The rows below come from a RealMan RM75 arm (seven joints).
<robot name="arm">
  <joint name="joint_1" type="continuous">
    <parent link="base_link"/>
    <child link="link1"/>
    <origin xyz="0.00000 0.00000 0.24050" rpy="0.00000 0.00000 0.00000"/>
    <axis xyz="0 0 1"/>
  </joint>
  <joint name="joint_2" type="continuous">
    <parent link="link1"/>
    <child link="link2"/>
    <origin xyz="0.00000 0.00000 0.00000" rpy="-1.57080 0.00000 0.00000"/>
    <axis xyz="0 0 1"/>
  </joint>
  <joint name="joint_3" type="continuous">
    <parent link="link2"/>
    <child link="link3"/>
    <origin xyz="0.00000 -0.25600 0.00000" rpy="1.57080 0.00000 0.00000"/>
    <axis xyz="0 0 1"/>
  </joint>
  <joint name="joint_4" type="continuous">
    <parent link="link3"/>
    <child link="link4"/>
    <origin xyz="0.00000 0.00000 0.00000" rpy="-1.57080 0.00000 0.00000"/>
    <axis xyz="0 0 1"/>
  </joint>
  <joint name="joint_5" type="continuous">
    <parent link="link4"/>
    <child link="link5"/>
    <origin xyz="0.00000 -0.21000 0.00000" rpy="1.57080 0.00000 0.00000"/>
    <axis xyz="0 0 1"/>
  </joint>
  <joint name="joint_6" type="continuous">
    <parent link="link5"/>
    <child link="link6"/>
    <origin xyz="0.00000 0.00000 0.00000" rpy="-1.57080 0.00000 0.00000"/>
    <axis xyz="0 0 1"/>
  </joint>
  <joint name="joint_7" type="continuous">
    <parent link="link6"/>
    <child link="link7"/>
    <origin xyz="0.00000 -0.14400 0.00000" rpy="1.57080 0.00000 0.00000"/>
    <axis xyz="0 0 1"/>
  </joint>
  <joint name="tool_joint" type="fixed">
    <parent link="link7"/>
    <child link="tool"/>
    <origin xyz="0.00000 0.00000 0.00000" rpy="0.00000 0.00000 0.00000"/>
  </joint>
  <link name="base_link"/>
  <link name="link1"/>
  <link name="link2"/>
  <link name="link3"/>
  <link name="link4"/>
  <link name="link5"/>
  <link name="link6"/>
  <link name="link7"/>
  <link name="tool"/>
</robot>
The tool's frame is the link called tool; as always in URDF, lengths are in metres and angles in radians. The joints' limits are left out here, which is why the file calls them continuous.
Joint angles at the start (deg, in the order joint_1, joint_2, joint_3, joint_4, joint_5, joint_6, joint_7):
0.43 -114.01 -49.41 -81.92 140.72 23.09 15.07
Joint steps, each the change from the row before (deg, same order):
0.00 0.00 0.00 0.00 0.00 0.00 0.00
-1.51 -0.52 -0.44 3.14 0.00 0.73 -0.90
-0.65 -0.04 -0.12 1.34 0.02 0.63 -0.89
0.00 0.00 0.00 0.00 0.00 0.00 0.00
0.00 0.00 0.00 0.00 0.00 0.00 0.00
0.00 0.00 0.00 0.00 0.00 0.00 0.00
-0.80 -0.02 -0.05 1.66 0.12 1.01 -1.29
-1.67 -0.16 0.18 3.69 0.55 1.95 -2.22
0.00 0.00 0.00 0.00 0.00 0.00 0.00
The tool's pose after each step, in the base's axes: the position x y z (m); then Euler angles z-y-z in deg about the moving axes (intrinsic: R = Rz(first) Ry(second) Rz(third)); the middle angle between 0 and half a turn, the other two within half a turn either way. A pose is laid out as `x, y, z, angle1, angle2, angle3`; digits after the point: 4 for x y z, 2 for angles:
-0.1601, 0.2842, -0.0460, 69.87, 108.95, -144.20
-0.1674, 0.2899, -0.0512, 70.87, 109.32, -143.88
-0.1709, 0.2922, -0.0524, 71.18, 109.29, -144.11
-0.1709, 0.2922, -0.0524, 71.18, 109.29, -144.11
-0.1709, 0.2922, -0.0524, 71.18, 109.29, -144.11
-0.1709, 0.2922, -0.0524, 71.18, 109.29, -144.11
-0.1748, 0.2947, -0.0537, 71.39, 109.14, -144.53
-0.1828, 0.2987, -0.0584, 71.75, 109.34, -144.72
-0.1828, 0.2987, -0.0584, 71.75, 109.34, -144.72

